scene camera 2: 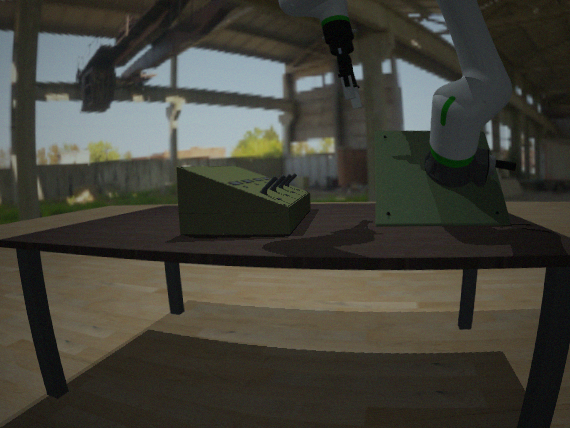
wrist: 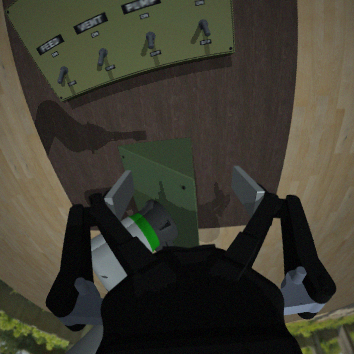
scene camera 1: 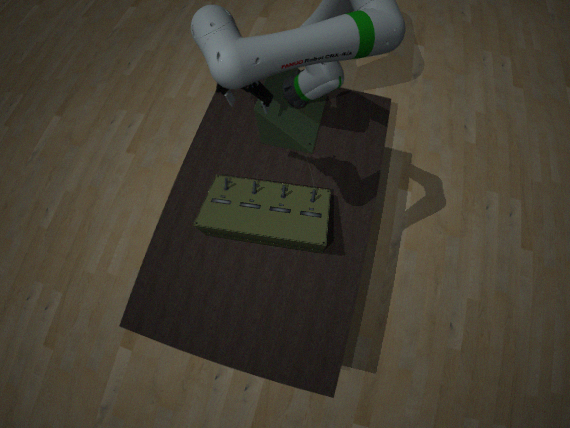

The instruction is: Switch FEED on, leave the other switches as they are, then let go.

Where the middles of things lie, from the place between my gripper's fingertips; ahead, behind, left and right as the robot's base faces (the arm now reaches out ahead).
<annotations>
I see the green switch box (scene camera 2: 212, 200) 270 mm ahead of my hand, 160 mm to the left of it and 260 mm below it.
</annotations>
